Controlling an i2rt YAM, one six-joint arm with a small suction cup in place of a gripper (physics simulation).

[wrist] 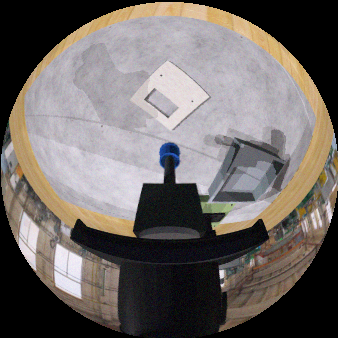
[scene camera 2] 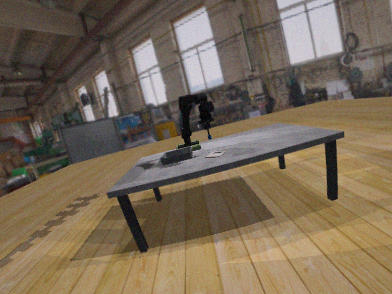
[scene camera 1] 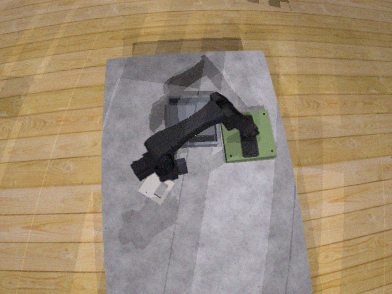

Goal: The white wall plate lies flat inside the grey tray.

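The white wall plate (scene camera 1: 148, 187) (scene camera 2: 216, 154) (wrist: 182, 90) lies flat on the table, outside the tray, with a rectangular opening and small holes. The arm covers its upper edge in the scene camera 1 view. The grey tray (scene camera 1: 202, 144) (scene camera 2: 176, 156) (wrist: 226, 162) stands apart from the plate, partly hidden by the arm in the scene camera 1 view; no plate shows in its visible part. My gripper, a blue suction cup (scene camera 2: 210, 137) (wrist: 169, 150), is open and empty, pointing down above the table near the plate, not touching it. In the scene camera 1 view the arm mostly hides the cup.
The arm stands on a green base board (scene camera 1: 265, 135) (scene camera 2: 197, 147) (wrist: 225, 206) beside the tray. The black arm (scene camera 1: 192, 127) reaches over the tray. The grey table (scene camera 1: 240, 225) (scene camera 2: 300, 137) has shadows across it and wooden floor around it.
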